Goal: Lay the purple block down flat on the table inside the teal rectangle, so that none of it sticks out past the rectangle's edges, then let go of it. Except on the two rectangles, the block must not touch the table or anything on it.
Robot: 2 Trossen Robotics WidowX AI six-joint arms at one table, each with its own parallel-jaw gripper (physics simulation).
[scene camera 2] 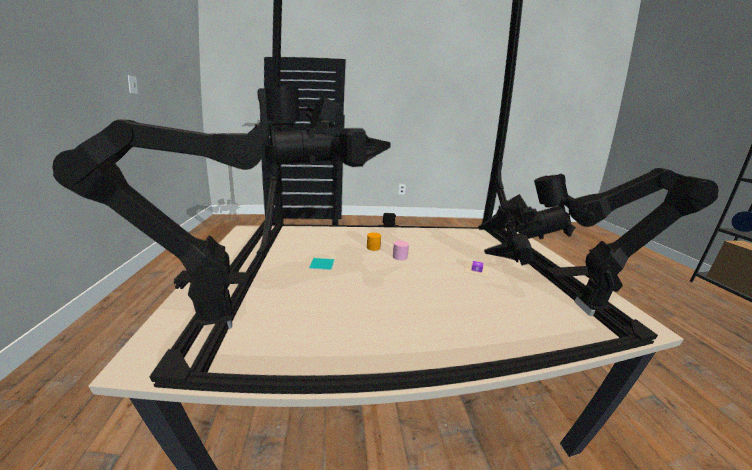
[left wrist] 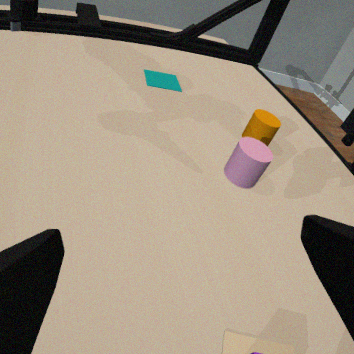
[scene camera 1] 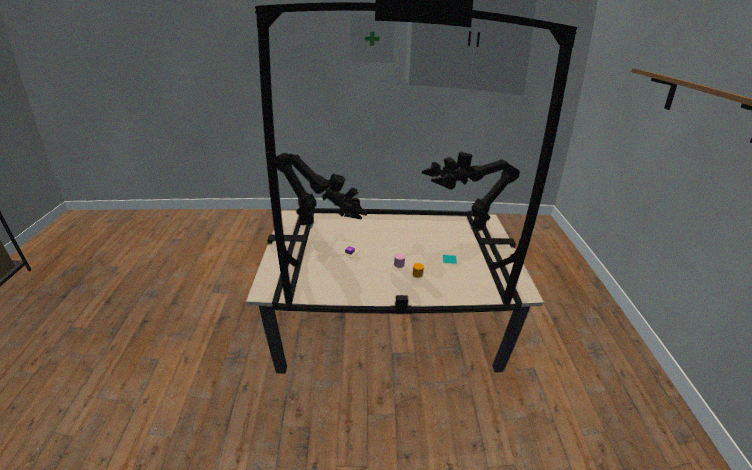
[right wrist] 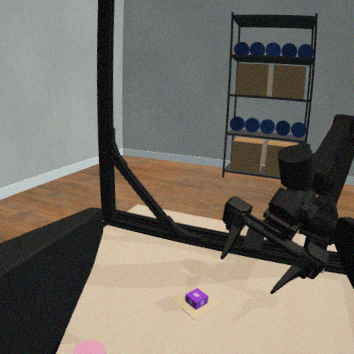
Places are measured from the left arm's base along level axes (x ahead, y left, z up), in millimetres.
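Pixels of known places: left gripper, fingertip midpoint: (scene camera 2: pixel 481 239) (left wrist: pixel 183 235) (scene camera 1: pixel 364 216) (right wrist: pixel 245 274); right gripper, fingertip midpoint: (scene camera 2: pixel 378 143) (scene camera 1: pixel 426 176) (right wrist: pixel 222 225); left arm's base at its link origin: (scene camera 2: pixel 593 302) (scene camera 1: pixel 306 222); right arm's base at its link origin: (scene camera 2: pixel 214 313) (left wrist: pixel 23 16) (scene camera 1: pixel 479 227).
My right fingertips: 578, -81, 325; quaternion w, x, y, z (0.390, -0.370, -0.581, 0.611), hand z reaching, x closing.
Note:
For each thing: its top centre in the pictures, then the offset to it from my right fingertips, as dx, dy, dz. "*": a spot on its surface instead.
- small purple block at its top centre: (right wrist: pixel 196 294) (scene camera 2: pixel 478 263) (scene camera 1: pixel 349 248) -322, -128, -325
- pale rectangle at a spot on its surface: (left wrist: pixel 235 342) (right wrist: pixel 193 313) * -289, -118, -343
- teal rectangle at a spot on its surface: (left wrist: pixel 163 81) (scene camera 2: pixel 324 263) (scene camera 1: pixel 448 259) * +128, -134, -343
- pink cylinder at its top centre: (left wrist: pixel 255 148) (right wrist: pixel 88 351) (scene camera 2: pixel 401 243) (scene camera 1: pixel 399 256) -95, -198, -298
- orange cylinder at its top centre: (left wrist: pixel 267 117) (scene camera 2: pixel 374 235) (scene camera 1: pixel 418 266) -14, -260, -299
The small purple block (scene camera 1: pixel 349 250) (scene camera 2: pixel 477 266) (right wrist: pixel 196 298) lies flat on a pale rectangle (right wrist: pixel 196 314) (left wrist: pixel 235 342); a sliver of the block shows at the left wrist view's bottom edge. The teal rectangle (scene camera 1: pixel 449 259) (scene camera 2: pixel 321 263) (left wrist: pixel 163 81) is bare, across the table from the block. My left gripper (scene camera 1: pixel 361 214) (scene camera 2: pixel 484 239) (left wrist: pixel 183 235) (right wrist: pixel 245 274) is open and empty, above the table near the block, with its fingers apart from it. My right gripper (scene camera 1: pixel 428 176) (scene camera 2: pixel 389 145) is open and empty, held high above the table.
A pink cylinder (scene camera 1: pixel 399 260) (scene camera 2: pixel 400 251) (left wrist: pixel 248 164) (right wrist: pixel 90 347) and an orange cylinder (scene camera 1: pixel 418 270) (scene camera 2: pixel 373 241) (left wrist: pixel 262 127) stand upright between the block and the teal rectangle. Black frame rails run along the table's edges.

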